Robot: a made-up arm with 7 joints. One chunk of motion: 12 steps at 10 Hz.
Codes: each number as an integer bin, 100 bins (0 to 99) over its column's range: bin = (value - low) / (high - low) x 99, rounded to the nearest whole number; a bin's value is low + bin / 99 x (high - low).
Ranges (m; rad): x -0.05..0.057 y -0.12..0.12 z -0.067..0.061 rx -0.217..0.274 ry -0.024..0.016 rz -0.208..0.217
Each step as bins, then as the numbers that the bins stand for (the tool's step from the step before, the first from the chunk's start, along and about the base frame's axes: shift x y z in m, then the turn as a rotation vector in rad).
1 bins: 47 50 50 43 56 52
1 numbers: 0.00080 0.00121 -0.00235 -0.00374 -0.00137 0.01523
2 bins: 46 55 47 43 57 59
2 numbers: -0.00028 0.01333 -0.00623 -0.00374 -0.00097 0.04528
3 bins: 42 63 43 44 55 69
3 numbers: -0.00461 0.03273 -0.01140 0.00122 -0.00178 0.08821
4 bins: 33 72 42 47 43 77
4 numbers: -0.01433 0.05455 -0.01270 0.01610 -0.00663 0.12256
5 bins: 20 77 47 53 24 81
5 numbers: -0.02838 0.06667 -0.00623 0.04586 -0.01430 0.13973
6 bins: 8 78 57 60 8 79
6 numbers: -0.04135 0.06909 0.00670 0.08058 -0.02077 0.13114
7 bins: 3 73 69 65 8 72
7 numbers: -0.04676 0.05697 0.02221 0.10537 -0.02077 0.10109
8 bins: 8 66 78 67 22 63
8 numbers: -0.04135 0.04000 0.03385 0.11529 -0.01511 0.06245
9 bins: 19 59 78 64 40 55
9 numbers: -0.02946 0.02303 0.03385 0.10041 -0.00784 0.02811
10 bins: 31 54 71 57 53 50
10 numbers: -0.01649 0.01091 0.02480 0.06570 -0.00259 0.00665
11 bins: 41 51 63 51 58 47
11 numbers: -0.00569 0.00364 0.01445 0.03594 -0.00057 -0.00623
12 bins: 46 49 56 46 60 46
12 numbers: -0.00028 -0.00121 0.00540 0.01114 0.00024 -0.01053
